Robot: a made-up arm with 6 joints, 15 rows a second.
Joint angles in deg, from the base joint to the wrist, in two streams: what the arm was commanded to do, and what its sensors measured. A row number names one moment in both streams.
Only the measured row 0 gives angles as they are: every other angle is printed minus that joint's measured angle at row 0.
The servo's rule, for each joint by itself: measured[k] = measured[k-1] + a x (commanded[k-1-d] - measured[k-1]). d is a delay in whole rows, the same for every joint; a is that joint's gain. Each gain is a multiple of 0.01, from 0.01 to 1. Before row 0 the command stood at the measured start. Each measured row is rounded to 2 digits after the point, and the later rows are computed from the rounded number. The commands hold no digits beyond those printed.
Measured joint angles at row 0: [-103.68 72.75 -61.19 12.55 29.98 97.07]
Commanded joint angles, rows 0 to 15: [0.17 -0.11 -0.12 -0.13 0.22 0.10]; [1.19 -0.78 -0.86 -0.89 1.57 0.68]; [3.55 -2.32 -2.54 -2.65 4.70 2.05]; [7.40 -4.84 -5.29 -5.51 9.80 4.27]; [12.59 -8.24 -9.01 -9.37 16.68 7.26]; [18.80 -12.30 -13.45 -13.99 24.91 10.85]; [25.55 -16.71 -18.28 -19.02 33.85 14.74]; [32.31 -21.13 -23.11 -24.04 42.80 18.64]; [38.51 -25.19 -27.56 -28.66 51.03 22.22]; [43.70 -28.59 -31.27 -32.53 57.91 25.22]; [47.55 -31.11 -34.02 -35.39 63.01 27.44]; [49.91 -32.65 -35.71 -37.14 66.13 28.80]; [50.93 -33.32 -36.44 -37.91 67.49 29.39]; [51.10 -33.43 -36.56 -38.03 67.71 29.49]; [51.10 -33.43 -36.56 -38.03 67.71 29.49]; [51.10 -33.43 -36.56 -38.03 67.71 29.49]
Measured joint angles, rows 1 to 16: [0.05 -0.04 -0.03 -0.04 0.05 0.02]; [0.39 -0.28 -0.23 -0.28 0.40 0.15]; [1.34 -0.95 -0.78 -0.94 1.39 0.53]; [3.16 -2.23 -1.86 -2.22 3.32 1.28]; [5.99 -4.21 -3.58 -4.22 6.39 2.48]; [9.83 -6.88 -5.95 -6.96 10.65 4.15]; [14.55 -10.12 -8.91 -10.34 15.99 6.27]; [19.88 -13.75 -12.32 -14.18 22.16 8.74]; [25.47 -17.53 -15.98 -18.23 28.80 11.44]; [30.94 -21.18 -19.65 -22.23 35.50 14.20]; [35.92 -24.46 -23.10 -25.91 41.83 16.85]; [40.12 -27.16 -26.13 -29.05 47.42 19.24]; [43.36 -29.19 -28.60 -31.53 52.04 21.27]; [45.68 -30.59 -30.51 -33.35 55.64 22.91]; [47.31 -31.53 -31.96 -34.66 58.42 24.23]; [48.45 -32.16 -33.06 -35.60 60.56 25.28]
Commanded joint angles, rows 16 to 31: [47.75 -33.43 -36.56 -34.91 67.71 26.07]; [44.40 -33.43 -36.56 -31.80 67.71 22.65]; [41.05 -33.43 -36.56 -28.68 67.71 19.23]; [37.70 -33.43 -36.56 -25.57 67.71 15.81]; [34.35 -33.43 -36.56 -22.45 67.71 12.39]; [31.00 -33.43 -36.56 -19.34 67.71 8.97]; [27.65 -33.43 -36.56 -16.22 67.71 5.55]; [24.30 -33.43 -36.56 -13.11 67.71 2.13]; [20.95 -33.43 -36.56 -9.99 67.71 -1.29]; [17.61 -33.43 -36.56 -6.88 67.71 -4.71]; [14.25 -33.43 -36.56 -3.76 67.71 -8.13]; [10.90 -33.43 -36.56 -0.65 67.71 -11.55]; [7.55 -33.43 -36.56 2.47 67.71 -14.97]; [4.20 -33.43 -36.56 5.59 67.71 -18.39]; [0.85 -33.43 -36.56 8.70 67.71 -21.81]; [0.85 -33.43 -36.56 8.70 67.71 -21.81]
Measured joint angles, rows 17 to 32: [48.24 -32.58 -33.90 -35.41 62.20 25.44]; [47.09 -32.86 -34.54 -34.40 63.47 24.88]; [45.28 -33.05 -35.02 -32.80 64.45 23.75]; [43.01 -33.18 -35.39 -30.78 65.20 22.16]; [40.41 -33.26 -35.67 -28.45 65.78 20.21]; [37.59 -33.32 -35.88 -25.90 66.22 17.96]; [34.61 -33.36 -36.04 -23.19 66.56 15.48]; [31.52 -33.38 -36.16 -20.37 66.82 12.81]; [28.35 -33.40 -36.26 -17.46 67.02 9.99]; [25.13 -33.41 -36.33 -14.50 67.18 7.05]; [21.87 -33.42 -36.39 -11.49 67.30 4.01]; [18.58 -33.42 -36.43 -8.45 67.39 0.90]; [15.27 -33.42 -36.46 -5.39 67.46 -2.27]; [11.95 -33.42 -36.48 -2.32 67.52 -5.49]; [8.62 -33.42 -36.50 0.77 67.56 -8.75]; [6.29 -33.42 -36.51 2.99 67.59 -11.36]
